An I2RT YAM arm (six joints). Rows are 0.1 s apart.
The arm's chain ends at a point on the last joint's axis. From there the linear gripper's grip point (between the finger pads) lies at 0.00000 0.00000 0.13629 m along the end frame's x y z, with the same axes.
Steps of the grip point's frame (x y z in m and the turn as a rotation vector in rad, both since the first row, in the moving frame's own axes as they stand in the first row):
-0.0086 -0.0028 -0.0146 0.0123 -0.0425 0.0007
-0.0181 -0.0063 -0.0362 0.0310 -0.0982 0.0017
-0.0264 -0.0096 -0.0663 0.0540 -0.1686 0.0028
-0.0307 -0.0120 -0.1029 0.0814 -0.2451 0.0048
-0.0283 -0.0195 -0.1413 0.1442 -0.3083 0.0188
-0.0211 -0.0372 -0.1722 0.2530 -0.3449 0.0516
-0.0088 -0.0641 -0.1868 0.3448 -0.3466 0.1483
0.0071 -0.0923 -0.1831 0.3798 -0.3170 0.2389
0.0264 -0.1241 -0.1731 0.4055 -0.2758 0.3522
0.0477 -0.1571 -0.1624 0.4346 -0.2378 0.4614
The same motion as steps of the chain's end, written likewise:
-0.0028 -0.0011 -0.0145 0.0123 -0.0425 0.0007
-0.0047 -0.0021 -0.0355 0.0310 -0.0982 0.0017
-0.0036 -0.0022 -0.0642 0.0540 -0.1686 0.0028
0.0023 -0.0009 -0.0984 0.0814 -0.2451 0.0048
0.0127 0.0002 -0.1335 0.1442 -0.3083 0.0188
0.0236 -0.0026 -0.1599 0.2530 -0.3449 0.0516
0.0330 -0.0157 -0.1709 0.3448 -0.3466 0.1483
0.0421 -0.0381 -0.1668 0.3798 -0.3170 0.2389
0.0523 -0.0657 -0.1572 0.4055 -0.2758 0.3522
0.0645 -0.0951 -0.1463 0.4346 -0.2378 0.4614

